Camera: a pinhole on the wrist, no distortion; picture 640 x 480 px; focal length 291.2 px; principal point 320.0 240.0 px. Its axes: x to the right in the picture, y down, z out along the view. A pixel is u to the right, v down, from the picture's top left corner.
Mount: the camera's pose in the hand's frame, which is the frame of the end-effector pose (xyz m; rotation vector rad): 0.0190 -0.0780 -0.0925 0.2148 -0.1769 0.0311
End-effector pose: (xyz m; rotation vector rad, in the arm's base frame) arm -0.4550 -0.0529 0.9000 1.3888 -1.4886 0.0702
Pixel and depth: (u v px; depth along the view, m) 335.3 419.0 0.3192
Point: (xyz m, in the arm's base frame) -0.6555 -0.1851 0.7903
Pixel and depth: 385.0 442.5 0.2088
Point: -0.5557 -0.1566 0.8604
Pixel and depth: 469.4 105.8 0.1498
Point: -0.3371 -0.1931 0.8258
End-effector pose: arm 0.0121 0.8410 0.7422 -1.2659 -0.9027 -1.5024
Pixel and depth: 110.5 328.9 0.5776
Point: 0.1128 1.3480 0.3385
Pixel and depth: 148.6 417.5 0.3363
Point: 0.1319 1.0989 0.5483
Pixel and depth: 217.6 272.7 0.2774
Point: -0.0418 1.0500 0.6542
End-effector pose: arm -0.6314 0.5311 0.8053 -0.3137 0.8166 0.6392
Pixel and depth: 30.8 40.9 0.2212
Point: -0.5439 0.2508 1.0152
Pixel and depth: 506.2 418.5 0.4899
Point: -0.3008 0.9560 0.9550
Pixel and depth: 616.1 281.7 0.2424
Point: -0.3498 0.6421 0.7672
